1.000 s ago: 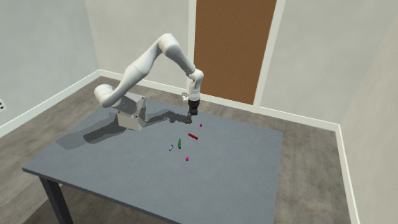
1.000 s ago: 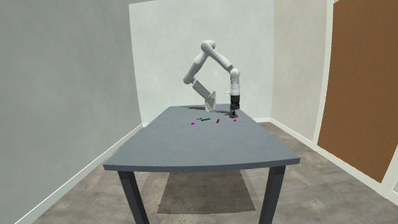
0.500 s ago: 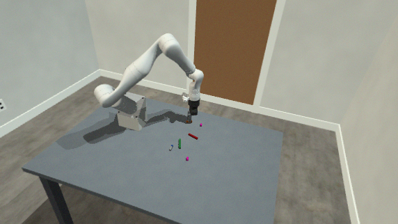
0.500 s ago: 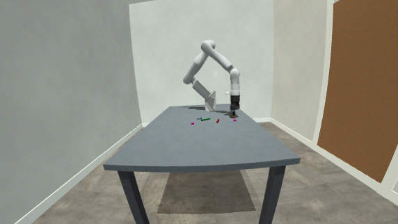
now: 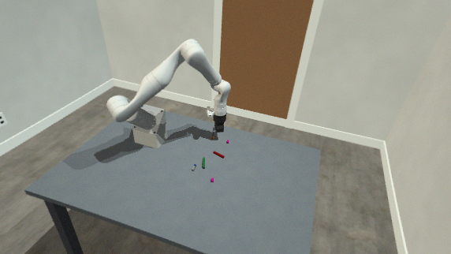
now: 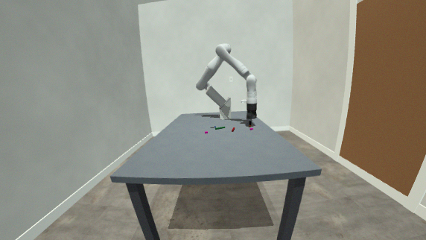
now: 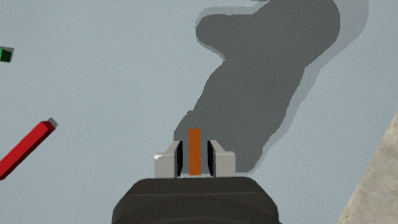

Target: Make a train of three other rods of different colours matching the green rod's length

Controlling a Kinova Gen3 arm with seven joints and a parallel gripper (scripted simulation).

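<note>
Right now the orange rod is 20 mm below my hand. Round my hand: red rod (140 mm to the right, 80 mm ahead, 20 mm below); then blue rod (270 mm to the right, 20 mm below, 10 mm behind); then green rod (230 mm to the right, 30 mm ahead, 20 mm below).
</note>
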